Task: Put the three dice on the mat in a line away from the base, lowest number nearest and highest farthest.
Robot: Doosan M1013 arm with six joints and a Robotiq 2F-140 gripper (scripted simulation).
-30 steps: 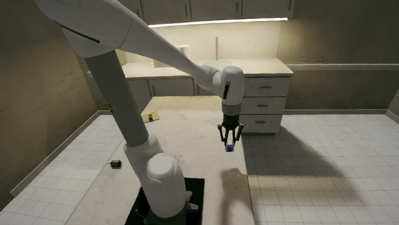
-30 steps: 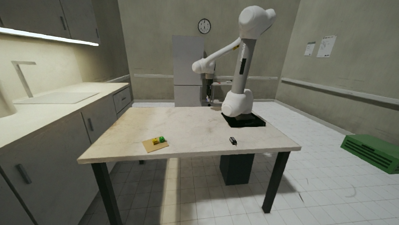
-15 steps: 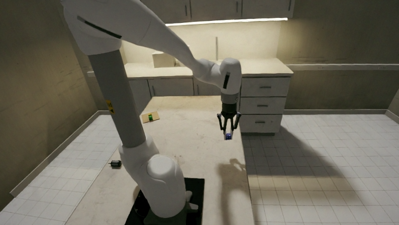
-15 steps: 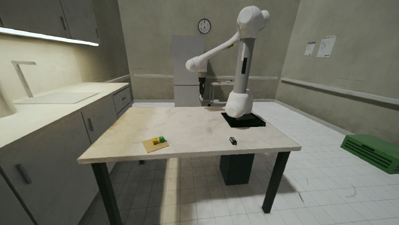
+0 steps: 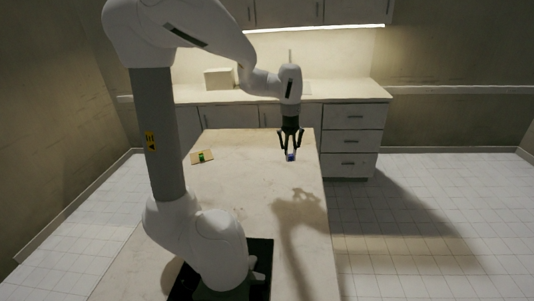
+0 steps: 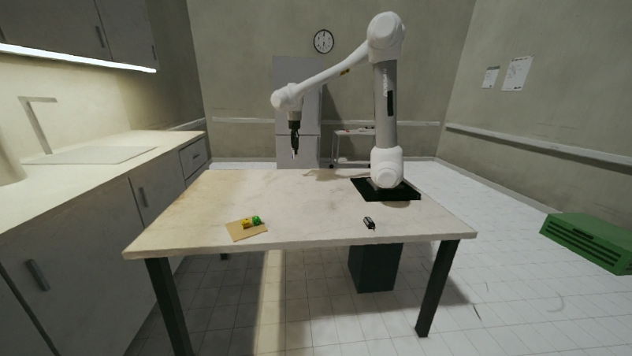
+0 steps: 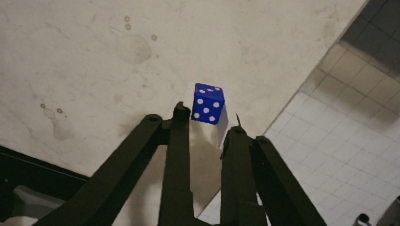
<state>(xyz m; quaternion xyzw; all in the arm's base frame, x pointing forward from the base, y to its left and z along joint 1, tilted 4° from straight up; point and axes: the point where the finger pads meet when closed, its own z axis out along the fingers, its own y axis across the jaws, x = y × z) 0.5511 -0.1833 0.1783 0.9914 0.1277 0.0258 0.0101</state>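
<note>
Now: the yellow die 58 cm to the left of my hand, 21 cm ahead of it and 15 cm below it. Round my hand: tan mat 58 cm to the left, 21 cm ahead, 16 cm below; then green die 56 cm to the left, 17 cm ahead, 15 cm below; then blue die 2 cm below.
</note>
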